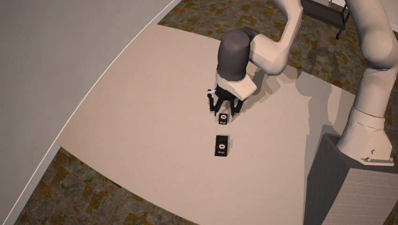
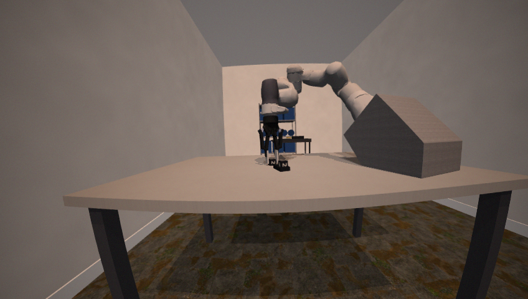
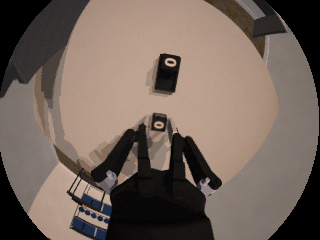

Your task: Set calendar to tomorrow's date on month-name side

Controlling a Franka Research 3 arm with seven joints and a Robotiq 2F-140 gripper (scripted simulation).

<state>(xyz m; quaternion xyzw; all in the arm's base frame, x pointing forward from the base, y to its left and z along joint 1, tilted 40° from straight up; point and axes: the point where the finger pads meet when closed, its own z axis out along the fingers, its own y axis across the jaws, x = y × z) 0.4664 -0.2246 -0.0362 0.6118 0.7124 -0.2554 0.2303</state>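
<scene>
My gripper is now 20 mm past the tray, 110 mm to the right of it and 30 mm above it.
</scene>
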